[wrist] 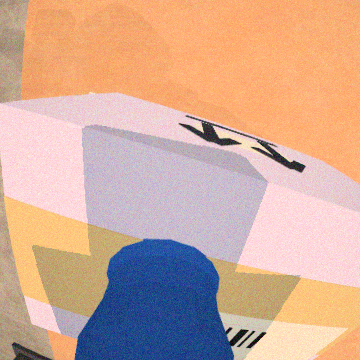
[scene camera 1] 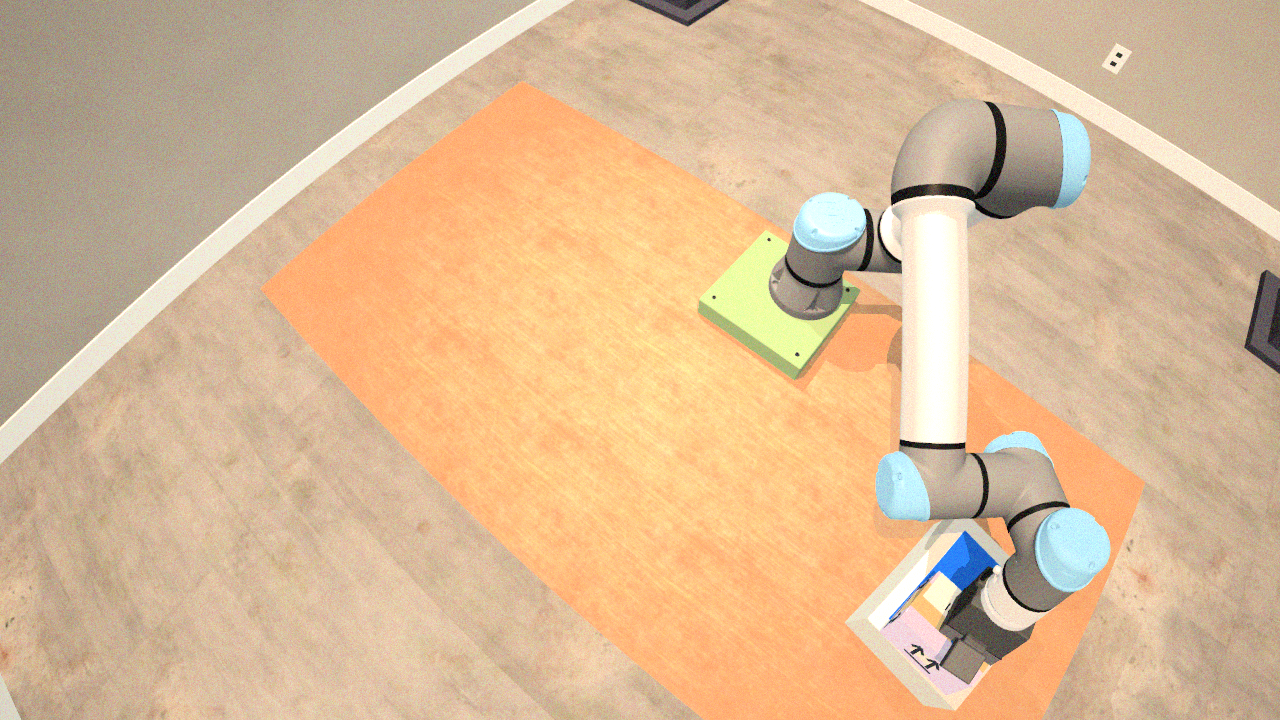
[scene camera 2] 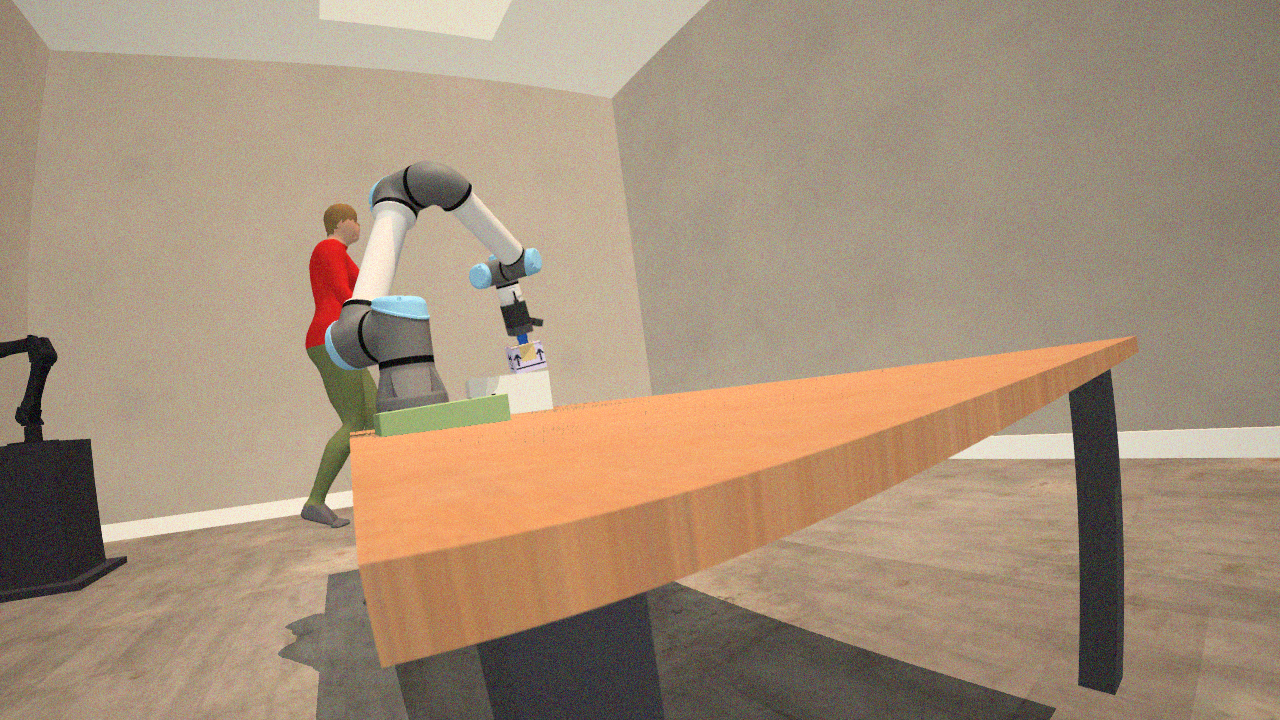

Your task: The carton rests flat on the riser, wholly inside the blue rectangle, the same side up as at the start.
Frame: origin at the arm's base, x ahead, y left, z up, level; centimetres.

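Seen in the pictures: hand, tool point: (wrist: 164, 253); arm's base, link origin: (scene camera 1: 804, 289) (scene camera 2: 413, 408).
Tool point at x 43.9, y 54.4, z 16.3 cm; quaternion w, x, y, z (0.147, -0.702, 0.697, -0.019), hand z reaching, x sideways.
Observation:
Offsets run from my tool point to a thing's top centre. Level surfaces: height alone.
The lilac carton {dx -0.7, dy -1.4, dz +2.4 cm} (scene camera 1: 917, 631) (scene camera 2: 528, 358) (wrist: 310, 225) has an orange band, a barcode label and black arrows that point up in scene camera 2. My gripper (scene camera 2: 522, 339) (wrist: 162, 295), a blue suction cup under a black body, is shut on the carton's top. The carton is very low over the white riser {dx -7.8, dy +0.8, dz -8.9 cm} (scene camera 1: 904, 667) (scene camera 2: 528, 394); I cannot tell whether they touch. Part of the blue rectangle {dx -7.8, dy +0.8, dz -8.9 cm} (scene camera 1: 966, 550) shows beyond the carton in scene camera 1. The carton and gripper hide its other parts, so I cannot tell whether the carton is wholly inside.
The riser stands near one end of the orange table {dz -20.9 cm} (scene camera 1: 537, 358) (scene camera 2: 716, 447). My arm's base stands on a green plate (scene camera 1: 747, 304) (scene camera 2: 443, 416). A person in red (scene camera 2: 329, 286) is behind the arm. Another dark arm stands on a black pedestal (scene camera 2: 49, 510) at the left.

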